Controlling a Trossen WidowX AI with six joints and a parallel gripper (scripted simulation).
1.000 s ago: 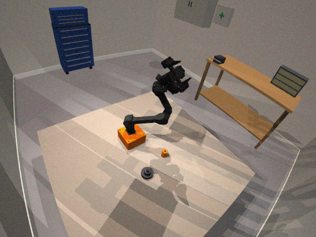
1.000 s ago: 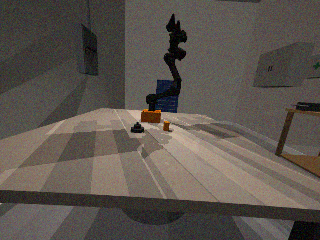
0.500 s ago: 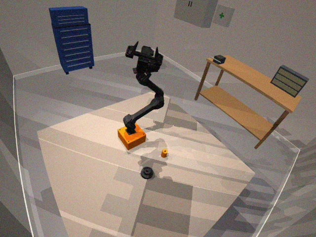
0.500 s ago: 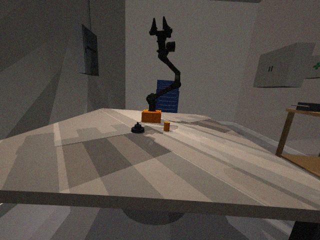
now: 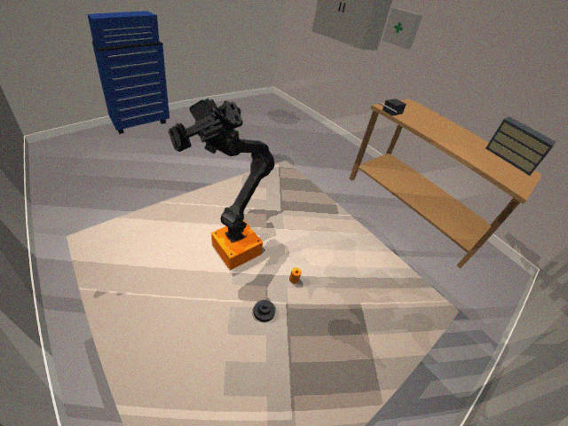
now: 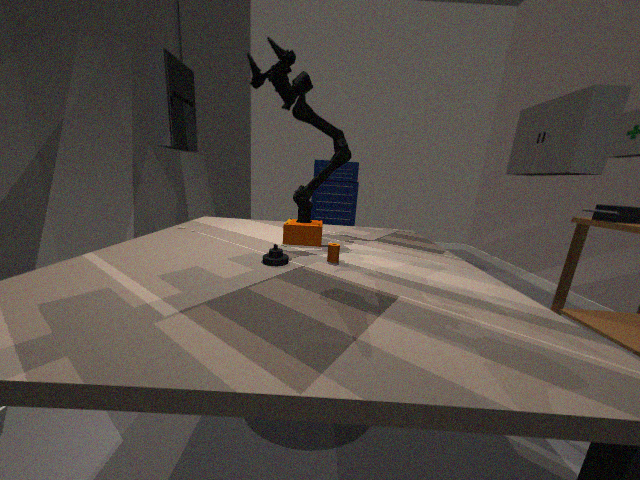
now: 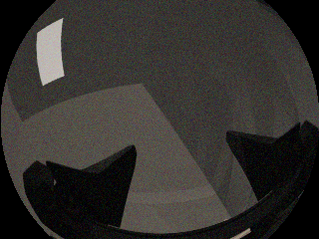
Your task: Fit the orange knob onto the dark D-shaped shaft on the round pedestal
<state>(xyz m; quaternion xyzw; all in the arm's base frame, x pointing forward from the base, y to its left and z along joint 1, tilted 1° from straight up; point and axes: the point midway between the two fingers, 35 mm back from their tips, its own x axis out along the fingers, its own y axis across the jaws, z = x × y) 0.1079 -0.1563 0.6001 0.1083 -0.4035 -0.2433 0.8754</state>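
The knob lies 160 mm ahead of my gripper tip, 310 mm to the left of it and 680 mm below it. Also, from my gripper tip: dark round pedestal 210 mm ahead, 120 mm to the left, 680 mm below.
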